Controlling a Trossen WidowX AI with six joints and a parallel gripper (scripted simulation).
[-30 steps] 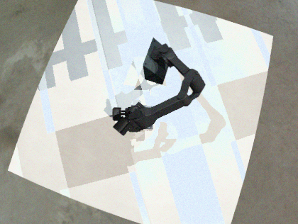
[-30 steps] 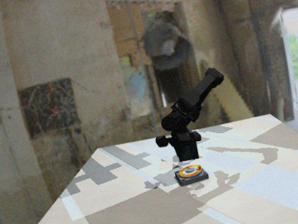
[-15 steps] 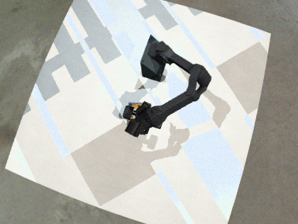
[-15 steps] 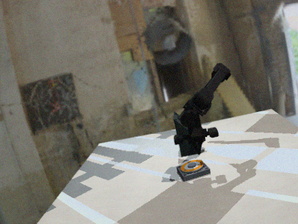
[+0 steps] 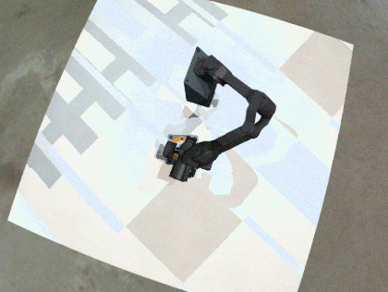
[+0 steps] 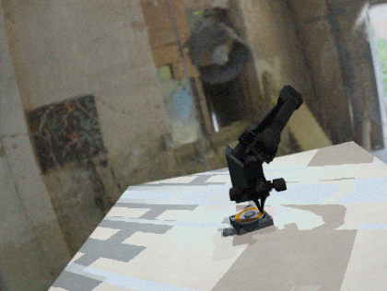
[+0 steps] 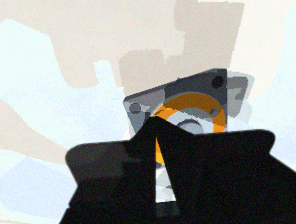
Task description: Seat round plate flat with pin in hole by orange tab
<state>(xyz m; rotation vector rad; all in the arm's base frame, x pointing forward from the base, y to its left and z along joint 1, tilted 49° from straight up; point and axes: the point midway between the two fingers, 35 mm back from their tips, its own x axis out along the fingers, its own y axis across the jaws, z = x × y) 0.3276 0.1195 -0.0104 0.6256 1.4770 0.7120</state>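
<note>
Now: gripper tip 2 cm past the round plate, 2 cm to the left of it and 1 cm above it. From my gripper tip the other things lie so: grey square base (3 cm behind, 4 cm to the right, 2 cm below).
</note>
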